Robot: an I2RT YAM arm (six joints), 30 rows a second.
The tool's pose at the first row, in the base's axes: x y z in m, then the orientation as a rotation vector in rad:
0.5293, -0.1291, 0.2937, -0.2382, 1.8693, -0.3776
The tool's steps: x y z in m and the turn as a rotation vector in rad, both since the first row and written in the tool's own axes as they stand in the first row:
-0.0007, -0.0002, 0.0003, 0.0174, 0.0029, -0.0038
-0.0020, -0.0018, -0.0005, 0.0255, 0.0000, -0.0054
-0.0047, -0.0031, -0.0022, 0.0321, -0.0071, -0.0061
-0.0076, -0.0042, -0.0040, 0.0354, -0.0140, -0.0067
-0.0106, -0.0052, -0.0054, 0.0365, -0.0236, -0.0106
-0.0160, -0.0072, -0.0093, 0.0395, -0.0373, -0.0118
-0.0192, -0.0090, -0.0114, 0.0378, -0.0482, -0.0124
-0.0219, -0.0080, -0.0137, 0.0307, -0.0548, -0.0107
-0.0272, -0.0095, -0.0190, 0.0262, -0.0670, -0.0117
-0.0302, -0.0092, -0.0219, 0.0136, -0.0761, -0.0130
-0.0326, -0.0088, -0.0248, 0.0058, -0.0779, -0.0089
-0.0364, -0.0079, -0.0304, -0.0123, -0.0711, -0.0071
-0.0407, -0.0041, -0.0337, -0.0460, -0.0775, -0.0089
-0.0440, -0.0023, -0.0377, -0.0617, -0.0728, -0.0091
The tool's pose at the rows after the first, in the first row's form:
0.5298, -0.1291, 0.2943, -0.2296, 1.8679, -0.3968
0.5294, -0.1300, 0.2963, -0.2260, 1.8631, -0.4049
0.5287, -0.1300, 0.2996, -0.2233, 1.8545, -0.4101
0.5279, -0.1298, 0.3031, -0.2227, 1.8469, -0.4123
0.5275, -0.1295, 0.3066, -0.2270, 1.8370, -0.4142
0.5255, -0.1289, 0.3132, -0.2282, 1.8228, -0.4151
0.5245, -0.1292, 0.3173, -0.2315, 1.8124, -0.4119
0.5232, -0.1270, 0.3200, -0.2356, 1.8077, -0.4030
0.5199, -0.1258, 0.3267, -0.2414, 1.7968, -0.3973
0.5181, -0.1241, 0.3301, -0.2523, 1.7907, -0.3850
0.5162, -0.1225, 0.3329, -0.2540, 1.7909, -0.3747
0.5121, -0.1195, 0.3376, -0.2634, 1.8018, -0.3582
0.5105, -0.1141, 0.3409, -0.2885, 1.8026, -0.3273
0.5078, -0.1107, 0.3443, -0.2985, 1.8104, -0.3138

